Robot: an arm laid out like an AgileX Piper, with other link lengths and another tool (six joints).
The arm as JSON. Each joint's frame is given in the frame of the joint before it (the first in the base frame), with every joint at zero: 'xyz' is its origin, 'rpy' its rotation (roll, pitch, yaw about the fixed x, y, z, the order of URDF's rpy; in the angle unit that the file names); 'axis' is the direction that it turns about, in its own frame. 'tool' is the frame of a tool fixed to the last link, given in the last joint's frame.
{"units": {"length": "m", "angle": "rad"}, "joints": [
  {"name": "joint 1", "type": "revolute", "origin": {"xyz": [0.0, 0.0, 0.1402], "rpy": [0.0, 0.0, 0.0]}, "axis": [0.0, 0.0, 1.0]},
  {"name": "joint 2", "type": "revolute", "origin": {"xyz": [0.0, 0.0, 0.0], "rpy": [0.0, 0.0, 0.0]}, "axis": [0.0, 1.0, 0.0]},
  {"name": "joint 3", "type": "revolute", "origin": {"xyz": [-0.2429, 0.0, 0.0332], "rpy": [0.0, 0.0, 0.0]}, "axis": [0.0, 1.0, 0.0]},
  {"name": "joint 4", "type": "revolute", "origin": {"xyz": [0.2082, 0.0, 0.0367], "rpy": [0.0, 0.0, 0.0]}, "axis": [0.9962, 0.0, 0.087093]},
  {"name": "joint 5", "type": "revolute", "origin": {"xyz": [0.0, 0.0, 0.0], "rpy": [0.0, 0.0, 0.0]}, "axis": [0.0, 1.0, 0.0]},
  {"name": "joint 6", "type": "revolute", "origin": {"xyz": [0.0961, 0.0, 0.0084], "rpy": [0.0, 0.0, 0.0]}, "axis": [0.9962, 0.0, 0.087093]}
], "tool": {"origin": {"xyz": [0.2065, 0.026, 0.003], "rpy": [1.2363, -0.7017, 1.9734]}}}
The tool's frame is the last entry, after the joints.
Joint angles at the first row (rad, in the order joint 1, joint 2, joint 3, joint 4, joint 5, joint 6):
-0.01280, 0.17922, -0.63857, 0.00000, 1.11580, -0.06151
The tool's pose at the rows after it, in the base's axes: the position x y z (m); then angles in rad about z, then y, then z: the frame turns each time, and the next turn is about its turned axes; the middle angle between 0 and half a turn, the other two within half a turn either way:
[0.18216 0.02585 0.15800 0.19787 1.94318 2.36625]
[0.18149 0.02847 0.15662 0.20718 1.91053 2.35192]
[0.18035 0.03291 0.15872 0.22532 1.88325 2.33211]
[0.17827 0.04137 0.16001 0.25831 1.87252 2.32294]
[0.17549 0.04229 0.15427 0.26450 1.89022 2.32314]
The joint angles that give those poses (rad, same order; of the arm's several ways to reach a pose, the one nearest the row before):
-0.01277, 0.11151, -0.58303, 0.01157, 1.09861, -0.06497
-0.01280, 0.05370, -0.54809, 0.02221, 1.08697, -0.08251
-0.01285, 0.01302, -0.53406, 0.04031, 1.08364, -0.11328
-0.01281, -0.00440, -0.53194, 0.07325, 1.08820, -0.14976
-0.01280, -0.00800, -0.52689, 0.07640, 1.10436, -0.15703

